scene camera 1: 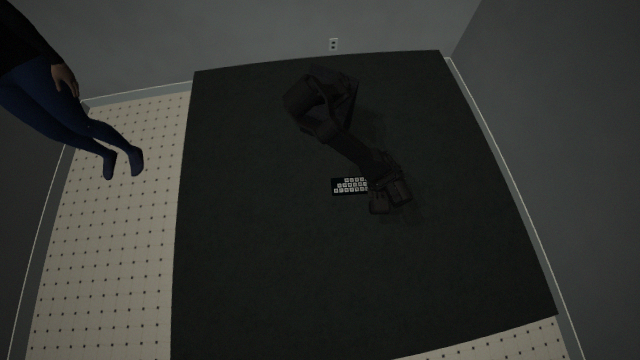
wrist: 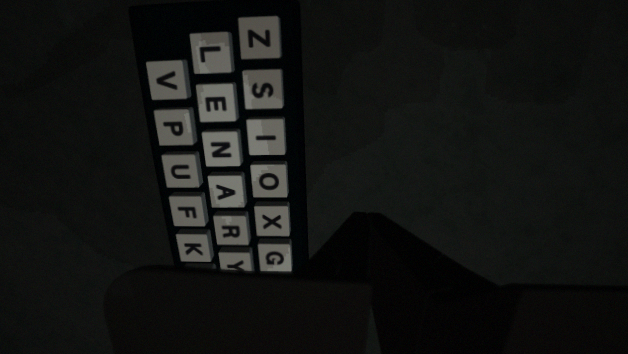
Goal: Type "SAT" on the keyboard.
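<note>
The black keyboard has white letter keys in three rows and lies flat on the dark table. In the wrist view the S key is in the right row and the A key in the middle row. The T key's letter does not show; the keyboard's lower end is hidden behind a gripper part. My gripper is shut and empty. In the wrist view its tips appear to the right of the keyboard edge, near X and G. In the scene view it covers the keyboard's right end; its height is unclear.
The arm reaches from its base at the back of the dark table. A person in blue trousers stands on the tiled floor at the left. Grey walls stand behind and to the right, with an outlet on the back wall.
</note>
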